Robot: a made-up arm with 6 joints.
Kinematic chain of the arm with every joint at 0, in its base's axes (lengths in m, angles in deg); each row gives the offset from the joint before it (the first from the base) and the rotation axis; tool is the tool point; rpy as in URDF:
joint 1: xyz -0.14 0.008 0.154 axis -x
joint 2: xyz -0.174 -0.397 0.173 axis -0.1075 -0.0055 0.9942
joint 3: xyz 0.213 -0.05 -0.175 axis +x
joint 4: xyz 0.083 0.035 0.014 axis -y
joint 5: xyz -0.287 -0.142 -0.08 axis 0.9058 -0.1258 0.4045
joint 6: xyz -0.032 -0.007 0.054 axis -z
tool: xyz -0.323 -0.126 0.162 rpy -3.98 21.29 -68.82
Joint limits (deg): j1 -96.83..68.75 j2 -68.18..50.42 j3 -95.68..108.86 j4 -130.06..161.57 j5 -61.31..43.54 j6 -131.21..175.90
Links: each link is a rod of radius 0.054 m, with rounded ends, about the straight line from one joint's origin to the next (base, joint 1, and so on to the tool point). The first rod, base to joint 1, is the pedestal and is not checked.
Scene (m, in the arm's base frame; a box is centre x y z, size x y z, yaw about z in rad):
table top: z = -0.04
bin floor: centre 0 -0.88 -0.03 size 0.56 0.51 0.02 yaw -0.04
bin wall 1: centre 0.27 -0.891 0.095 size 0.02 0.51 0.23 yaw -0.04
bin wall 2: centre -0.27 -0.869 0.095 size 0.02 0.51 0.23 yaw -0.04
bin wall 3: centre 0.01 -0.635 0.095 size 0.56 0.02 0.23 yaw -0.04
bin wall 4: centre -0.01 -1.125 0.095 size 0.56 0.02 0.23 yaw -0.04
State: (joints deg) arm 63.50 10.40 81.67 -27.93 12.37 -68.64
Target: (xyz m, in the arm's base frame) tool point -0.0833 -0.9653 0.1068
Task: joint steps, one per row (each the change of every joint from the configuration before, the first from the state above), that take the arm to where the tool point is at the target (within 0.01 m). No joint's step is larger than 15 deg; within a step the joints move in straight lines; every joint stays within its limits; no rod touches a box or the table.
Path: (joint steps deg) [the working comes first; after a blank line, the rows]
Joints at the target: 20.88 8.52 81.32 -53.01 2.80 -55.45
Straight joint move there: clear.

1: -14.21 -0.63 -0.12 -8.36 -3.19 4.40
2: -14.21 -0.62 -0.12 -8.36 -3.19 4.39
3: -14.20 -0.63 -0.11 -8.36 -3.19 4.40

